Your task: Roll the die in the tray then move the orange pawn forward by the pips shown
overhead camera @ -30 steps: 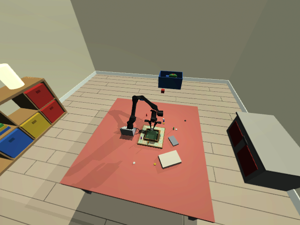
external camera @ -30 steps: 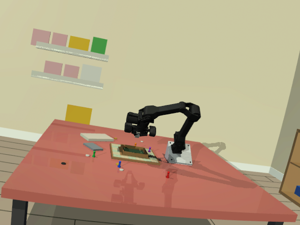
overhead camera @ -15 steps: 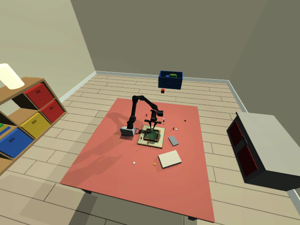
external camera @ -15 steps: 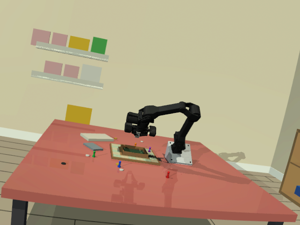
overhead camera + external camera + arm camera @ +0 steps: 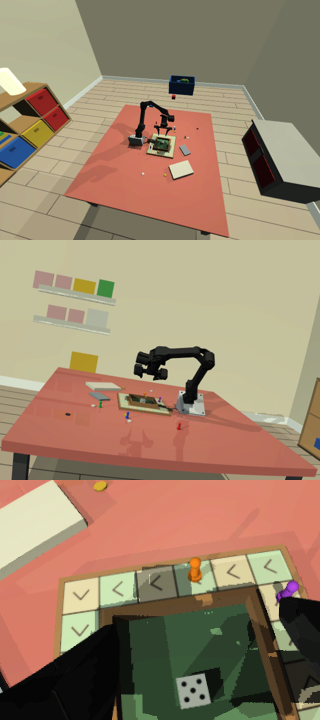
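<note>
My gripper tip is now 130 mm above the orange pawn, 110 mm to the left of it and 30 mm past it. Round my gripper tip: purple pawn (130 mm below, 120 mm behind, 60 mm to the right); then grey die (130 mm below, 10 mm to the left); then green tray (150 mm below).
</note>
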